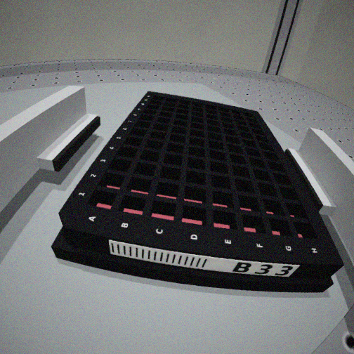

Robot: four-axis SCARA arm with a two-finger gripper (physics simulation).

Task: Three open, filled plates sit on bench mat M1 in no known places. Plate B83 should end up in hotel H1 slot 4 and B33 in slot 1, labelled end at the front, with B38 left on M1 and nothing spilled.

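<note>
A black open well plate lies flat on the pale mat. Its label at the near end reads B33, with a barcode beside it, and pink-red liquid shows in the wells of the nearest rows; the farther wells look dark from this low angle. My gripper is open, its two dark-padded fingers standing low on either side of the plate, left and right. A gap shows between the left pad and the plate; the right pad looks close to the plate's edge, and contact cannot be told. Plates B83 and B38 and hotel H1 do not show.
A perforated bench surface runs behind and to the right of the mat. A plain wall stands behind, with a dark vertical rail at the upper right.
</note>
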